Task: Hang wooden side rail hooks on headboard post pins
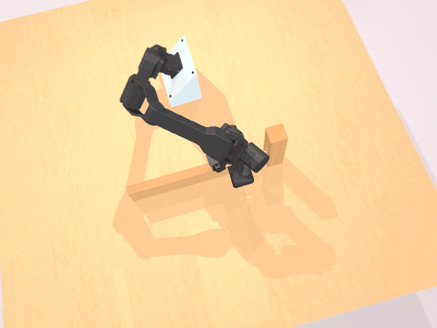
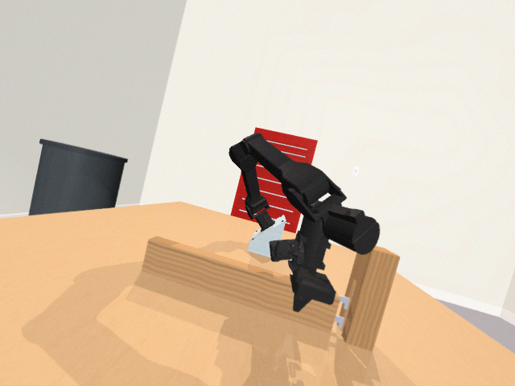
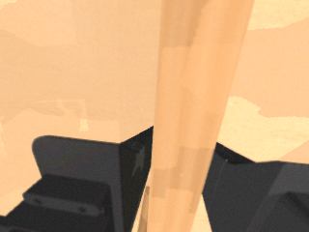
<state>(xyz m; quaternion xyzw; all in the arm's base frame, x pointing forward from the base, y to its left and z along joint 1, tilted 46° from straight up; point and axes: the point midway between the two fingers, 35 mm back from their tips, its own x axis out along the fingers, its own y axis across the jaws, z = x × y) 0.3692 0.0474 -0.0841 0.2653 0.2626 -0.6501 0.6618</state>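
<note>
Now: gripper tip 120 mm to the right of the headboard post and 70 mm below it.
</note>
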